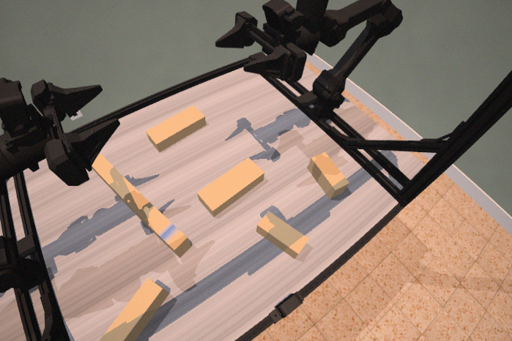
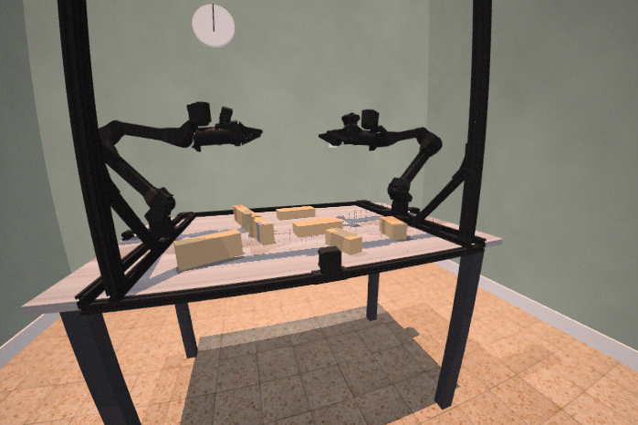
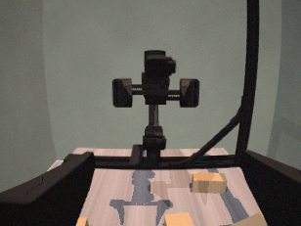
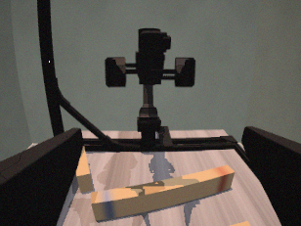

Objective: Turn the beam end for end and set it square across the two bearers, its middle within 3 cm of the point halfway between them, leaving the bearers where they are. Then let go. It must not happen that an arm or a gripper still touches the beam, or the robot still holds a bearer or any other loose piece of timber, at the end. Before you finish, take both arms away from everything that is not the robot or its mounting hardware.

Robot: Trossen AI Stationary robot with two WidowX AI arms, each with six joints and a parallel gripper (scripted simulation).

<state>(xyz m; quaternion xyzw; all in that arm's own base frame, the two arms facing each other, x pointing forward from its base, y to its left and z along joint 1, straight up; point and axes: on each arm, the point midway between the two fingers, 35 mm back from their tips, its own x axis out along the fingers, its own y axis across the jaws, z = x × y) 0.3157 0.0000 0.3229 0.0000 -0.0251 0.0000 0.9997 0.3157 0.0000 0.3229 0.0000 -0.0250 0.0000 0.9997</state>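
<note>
My left gripper is now 50 mm short of the beam, 20 mm to the right of it and 310 mm above it.
</note>
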